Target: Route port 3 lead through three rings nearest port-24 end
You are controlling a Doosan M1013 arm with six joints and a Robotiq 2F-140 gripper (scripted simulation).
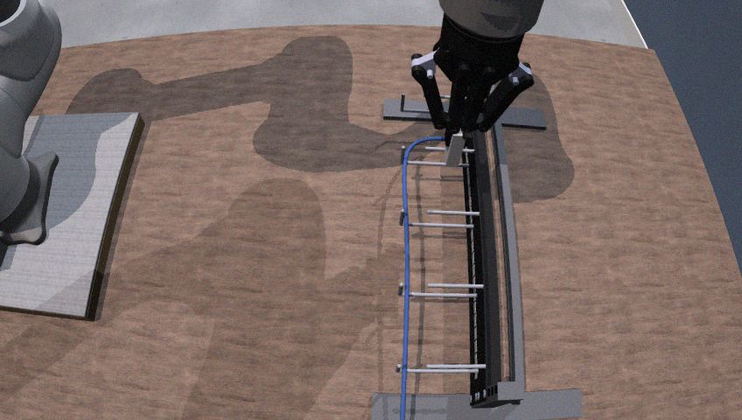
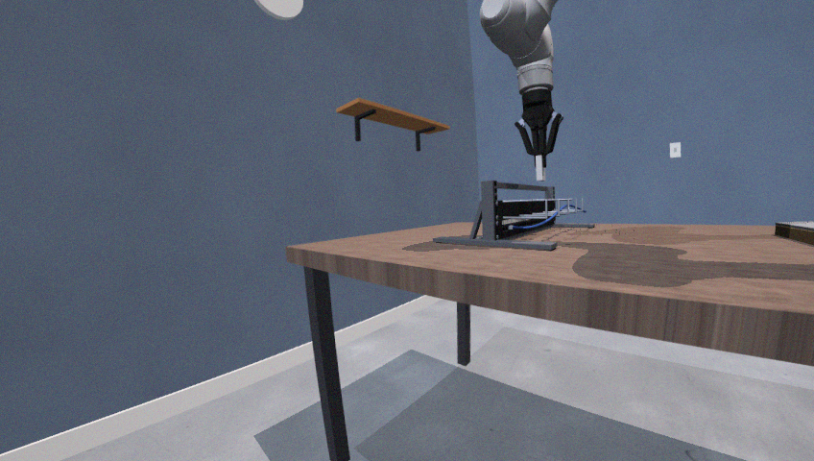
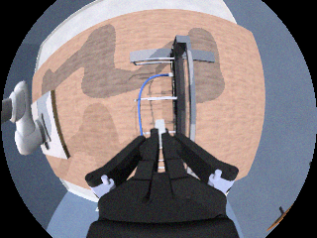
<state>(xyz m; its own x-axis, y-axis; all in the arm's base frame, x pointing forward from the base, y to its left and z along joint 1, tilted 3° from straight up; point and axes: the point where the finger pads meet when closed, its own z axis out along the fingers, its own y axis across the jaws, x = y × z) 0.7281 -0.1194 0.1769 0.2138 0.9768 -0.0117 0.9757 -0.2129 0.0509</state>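
Right now the rack is 11 cm below my hand, 6 cm to the right of it and 5 cm ahead of it.
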